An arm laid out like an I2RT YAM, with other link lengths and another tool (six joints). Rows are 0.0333 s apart.
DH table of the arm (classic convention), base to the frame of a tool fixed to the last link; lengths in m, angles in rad. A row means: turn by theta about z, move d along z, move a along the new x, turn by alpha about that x. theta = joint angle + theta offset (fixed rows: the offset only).
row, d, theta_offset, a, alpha
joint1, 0.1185, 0, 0.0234, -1.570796
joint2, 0, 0, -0.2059, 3.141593
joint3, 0, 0.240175, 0.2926, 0
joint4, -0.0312, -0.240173, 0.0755, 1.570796
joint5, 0.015, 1.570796, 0, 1.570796
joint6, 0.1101, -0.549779, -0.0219, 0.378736
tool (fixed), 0.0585, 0, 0, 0
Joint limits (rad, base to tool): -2.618..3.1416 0..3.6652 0..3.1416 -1.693..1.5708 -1.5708..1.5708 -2.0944..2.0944
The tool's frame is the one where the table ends.
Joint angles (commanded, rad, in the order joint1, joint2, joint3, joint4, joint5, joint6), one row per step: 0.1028, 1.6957, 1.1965, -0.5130, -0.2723, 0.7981; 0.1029, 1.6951, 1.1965, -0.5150, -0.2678, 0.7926; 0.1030, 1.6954, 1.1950, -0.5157, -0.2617, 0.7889; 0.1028, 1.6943, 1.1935, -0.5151, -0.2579, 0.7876; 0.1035, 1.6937, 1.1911, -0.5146, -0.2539, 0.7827; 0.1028, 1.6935, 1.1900, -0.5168, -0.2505, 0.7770; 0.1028, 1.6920, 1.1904, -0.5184, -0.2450, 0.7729; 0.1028, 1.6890, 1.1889, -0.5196, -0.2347, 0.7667; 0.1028, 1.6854, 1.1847, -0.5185, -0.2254, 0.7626; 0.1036, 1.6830, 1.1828, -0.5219, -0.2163, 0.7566; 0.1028, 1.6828, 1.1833, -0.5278, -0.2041, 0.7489
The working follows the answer.
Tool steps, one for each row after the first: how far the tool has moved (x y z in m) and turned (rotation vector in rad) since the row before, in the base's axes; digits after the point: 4 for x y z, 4 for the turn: -0.0003, -0.0005, -0.0002, -0.0066, -0.0007, 0.0022; -0.0003, -0.0008, -0.0012, -0.0072, 0.0008, -0.0001; 0.0000, -0.0007, -0.0002, -0.0038, -0.0009, -0.0011; -0.0005, -0.0002, -0.0009, -0.0059, -0.0005, 0.0026; -0.0006, -0.0008, -0.0008, -0.0059, 0.0011, 0.0022; 0.0001, -0.0007, 0.0003, -0.0066, -0.0020, 0.0005; -0.0001, -0.0015, 0.0000, -0.0117, -0.0030, -0.0003; -0.0004, -0.0014, -0.0005, -0.0098, -0.0025, -0.0015; -0.0008, -0.0010, -0.0006, -0.0109, 0.0005, 0.0010; -0.0005, -0.0022, -0.0010, -0.0146, 0.0021, -0.0007
Tool pose at each row, in the base's axes (x y z in m, rotation vector in rad; rounded; the steps above come from the unrounded poses): 0.4515, 0.1378, 0.0592, -1.4644, 1.6935, -0.4511; 0.4512, 0.1373, 0.0589, -1.4706, 1.6912, -0.4564; 0.4509, 0.1364, 0.0578, -1.4760, 1.6919, -0.4624; 0.4508, 0.1358, 0.0575, -1.4775, 1.6920, -0.4671; 0.4503, 0.1355, 0.0566, -1.4835, 1.6894, -0.4714; 0.4497, 0.1348, 0.0558, -1.4900, 1.6884, -0.4749; 0.4498, 0.1340, 0.0561, -1.4942, 1.6864, -0.4820; 0.4497, 0.1326, 0.0562, -1.5009, 1.6842, -0.4947; 0.4493, 0.1312, 0.0557, -1.5056, 1.6833, -0.5061; 0.4485, 0.1302, 0.0551, -1.5145, 1.6826, -0.5152; 0.4480, 0.1280, 0.0541, -1.5254, 1.6844, -0.5276

